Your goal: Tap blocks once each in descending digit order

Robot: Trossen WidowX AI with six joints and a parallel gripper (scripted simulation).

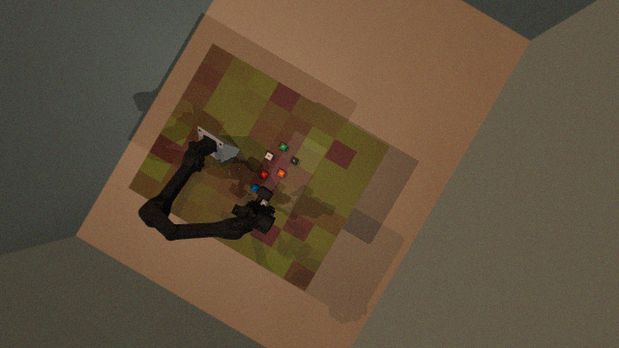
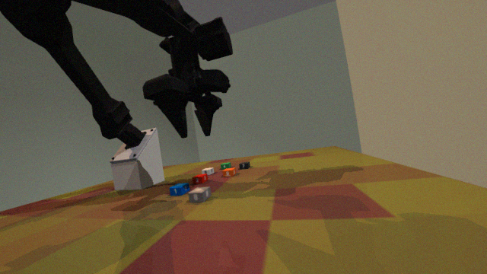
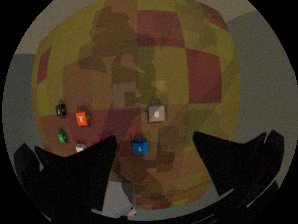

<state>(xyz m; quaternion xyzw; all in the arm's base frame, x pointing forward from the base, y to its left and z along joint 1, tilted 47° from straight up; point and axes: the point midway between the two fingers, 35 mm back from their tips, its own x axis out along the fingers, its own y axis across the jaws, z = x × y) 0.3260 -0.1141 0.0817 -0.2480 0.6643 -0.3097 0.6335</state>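
Now: gripper tip 17 cm to the right of the orange block and 12 cm above it. Round my gripper tip: blue block (12 cm below, 9 cm behind, 3 cm to the left); grey block (12 cm below, 1 cm to the right, 1 cm behind); red block (12 cm below, 11 cm to the left, 8 cm behind).
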